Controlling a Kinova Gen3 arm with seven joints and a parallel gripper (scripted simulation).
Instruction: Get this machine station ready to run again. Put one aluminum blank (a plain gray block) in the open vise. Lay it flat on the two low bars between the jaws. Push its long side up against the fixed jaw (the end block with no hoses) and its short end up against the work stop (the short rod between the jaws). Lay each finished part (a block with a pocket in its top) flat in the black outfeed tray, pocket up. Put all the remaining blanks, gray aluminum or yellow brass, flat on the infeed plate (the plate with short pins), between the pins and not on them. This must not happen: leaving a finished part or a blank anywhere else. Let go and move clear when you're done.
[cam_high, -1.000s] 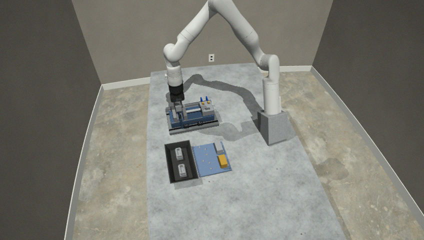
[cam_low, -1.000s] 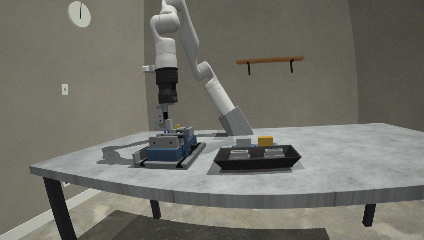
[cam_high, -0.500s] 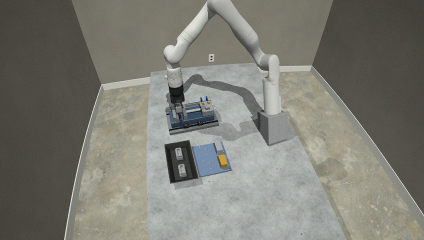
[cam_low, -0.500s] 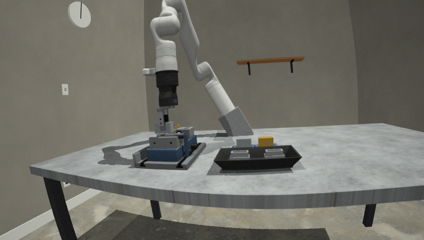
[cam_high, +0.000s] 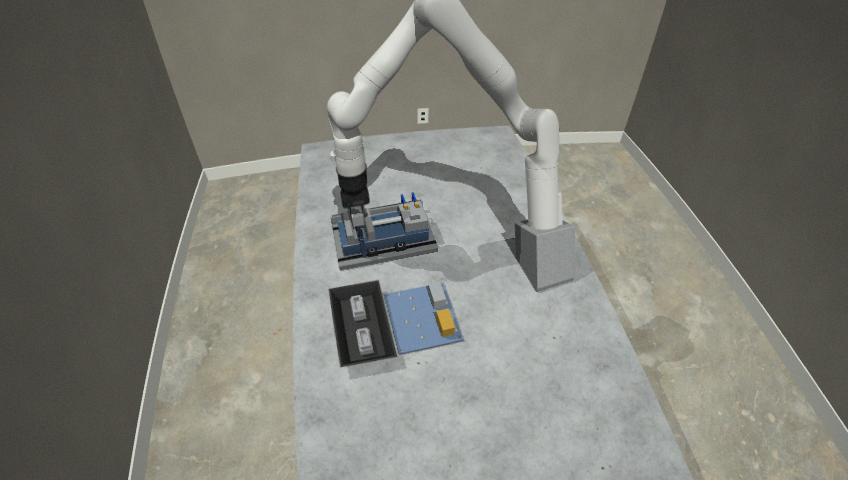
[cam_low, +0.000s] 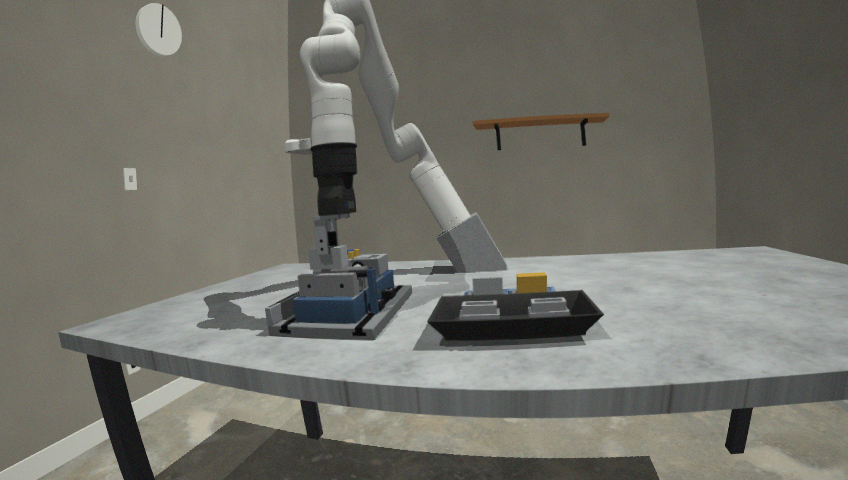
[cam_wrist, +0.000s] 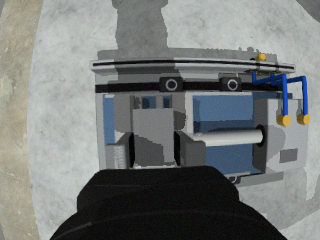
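The vise is 7 cm behind my hand and 11 cm below it. From my hand the other things lie so: yellow brass blank 20 cm behind, 34 cm to the left, 12 cm below.
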